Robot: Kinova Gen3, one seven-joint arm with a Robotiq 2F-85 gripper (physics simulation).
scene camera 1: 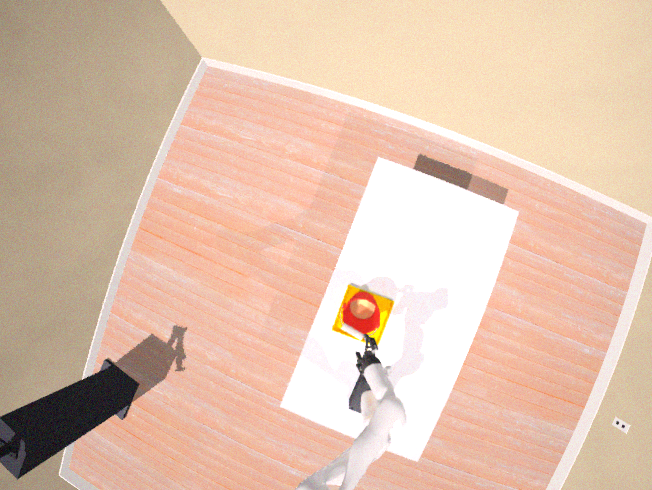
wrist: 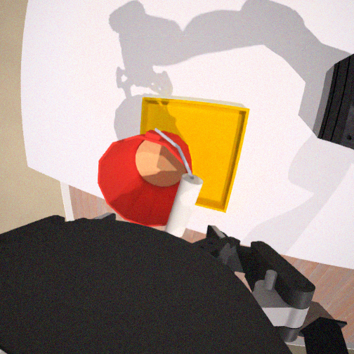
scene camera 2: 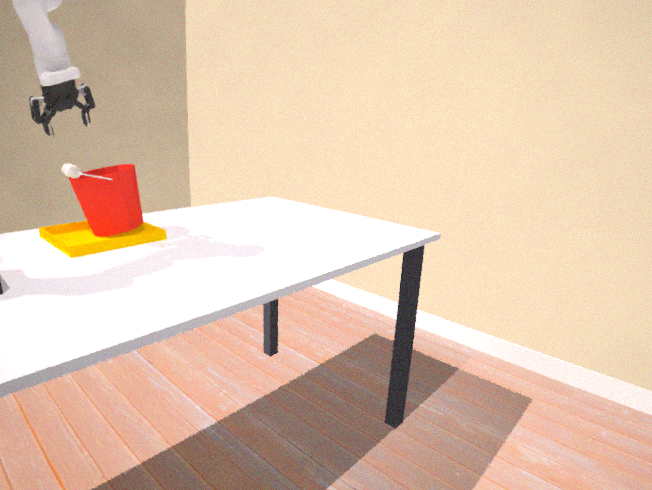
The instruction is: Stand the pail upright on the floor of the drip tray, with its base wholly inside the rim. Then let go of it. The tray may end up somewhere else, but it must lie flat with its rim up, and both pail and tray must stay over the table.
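Places are measured from the arm's base along level axes (x back, y up, z left), in metres.
Pixels of known places: gripper, fingertip midpoint: (scene camera 1: 360, 343) (scene camera 2: 69, 130); arm's base, link origin: (scene camera 1: 370, 398).
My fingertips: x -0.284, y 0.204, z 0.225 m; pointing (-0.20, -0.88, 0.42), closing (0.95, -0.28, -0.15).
Observation:
For each thing: its top centre in the pictures, then the offset to it from my fingertips. Level surfaces: height alone.
- red pail, top centre: (scene camera 2: 104, 162) (scene camera 1: 362, 316) dx -0.087, dy -0.089, dz +0.034 m
- yellow drip tray, top centre: (scene camera 2: 101, 228) (scene camera 1: 362, 316) dx -0.056, dy -0.267, dz +0.002 m
- white handle grip, top centre: (scene camera 2: 70, 164) (scene camera 1: 352, 332) dx -0.001, dy -0.089, dz +0.037 m
- white table, surface height: dy -0.293 m
The red pail (scene camera 1: 363, 321) (scene camera 2: 108, 202) (wrist: 135, 195) stands in the yellow drip tray (scene camera 1: 387, 304) (scene camera 2: 105, 246) (wrist: 244, 135), towards one side of it. It seems to lean slightly towards its handle in scene camera 2. The tray lies flat, rim up. The pail hides much of its own base, so I cannot tell whether all of it is inside the rim. The white handle grip (scene camera 1: 354, 330) (scene camera 2: 70, 170) (wrist: 184, 205) hangs out beside the pail's mouth on a grey wire. My gripper (scene camera 1: 371, 341) (scene camera 2: 68, 130) is open and empty, above the grip and apart from it.
The white table (scene camera 1: 437, 221) (scene camera 2: 295, 242) (wrist: 60, 65) carries the tray near one long edge. The dark robot base (scene camera 1: 360, 395) (wrist: 345, 105) stands on the table, apart from the tray. A black stand (scene camera 1: 73, 408) is at the lower left, off the table.

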